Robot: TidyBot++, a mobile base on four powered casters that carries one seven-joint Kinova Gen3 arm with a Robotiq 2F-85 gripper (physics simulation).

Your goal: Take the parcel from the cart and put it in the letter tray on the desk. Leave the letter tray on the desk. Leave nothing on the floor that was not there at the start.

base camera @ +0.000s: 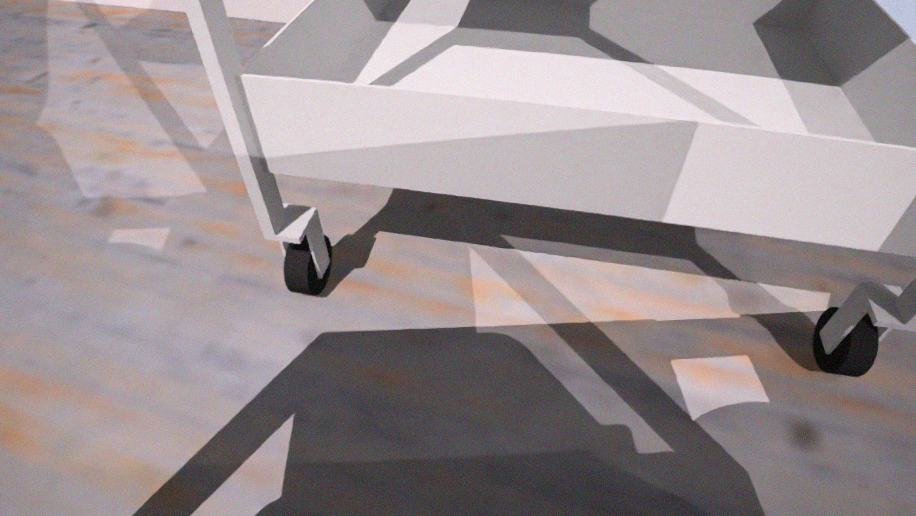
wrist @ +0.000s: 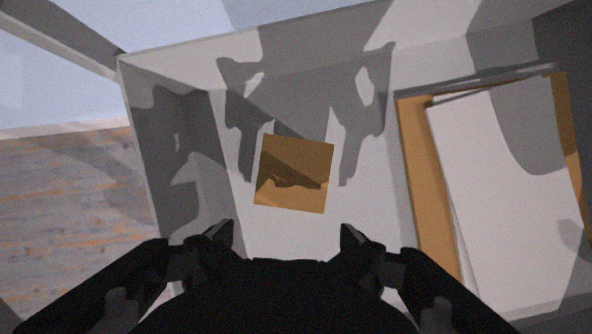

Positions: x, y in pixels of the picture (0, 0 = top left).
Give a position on a cart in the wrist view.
198, 110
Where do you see a brown parcel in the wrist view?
293, 173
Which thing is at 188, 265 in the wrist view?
My gripper.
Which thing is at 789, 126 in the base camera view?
A cart.
